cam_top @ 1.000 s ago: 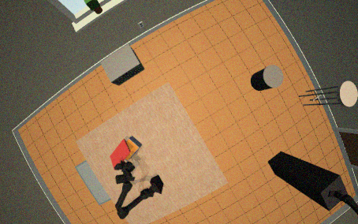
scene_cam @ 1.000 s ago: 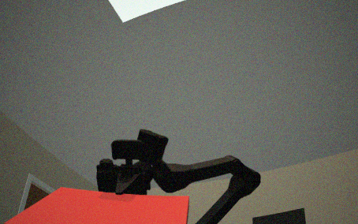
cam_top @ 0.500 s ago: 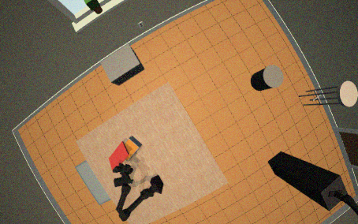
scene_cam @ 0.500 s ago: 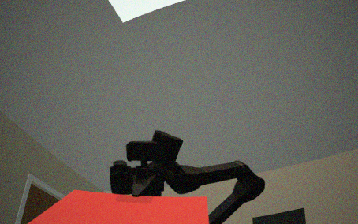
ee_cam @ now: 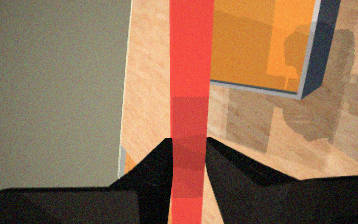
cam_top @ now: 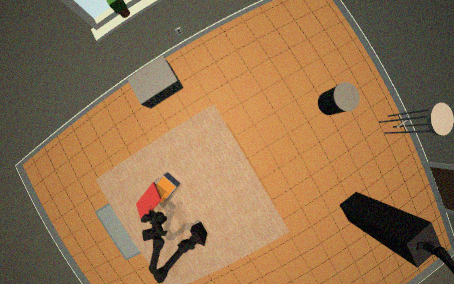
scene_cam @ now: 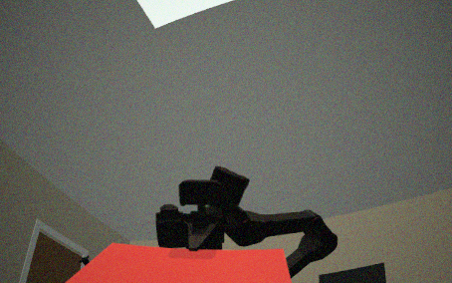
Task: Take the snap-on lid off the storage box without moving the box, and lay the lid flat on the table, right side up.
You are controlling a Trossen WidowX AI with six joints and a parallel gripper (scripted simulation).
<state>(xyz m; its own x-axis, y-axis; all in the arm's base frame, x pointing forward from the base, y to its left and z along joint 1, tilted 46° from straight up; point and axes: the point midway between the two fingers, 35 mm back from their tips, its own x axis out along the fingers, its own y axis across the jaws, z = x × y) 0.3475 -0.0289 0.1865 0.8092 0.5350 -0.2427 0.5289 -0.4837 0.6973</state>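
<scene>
My gripper tip is 60 mm short of the red lid, 20 mm to the right of it and 50 mm above it. Round my gripper tip: blue box (70 mm ahead, 90 mm to the right, 180 mm below).
</scene>
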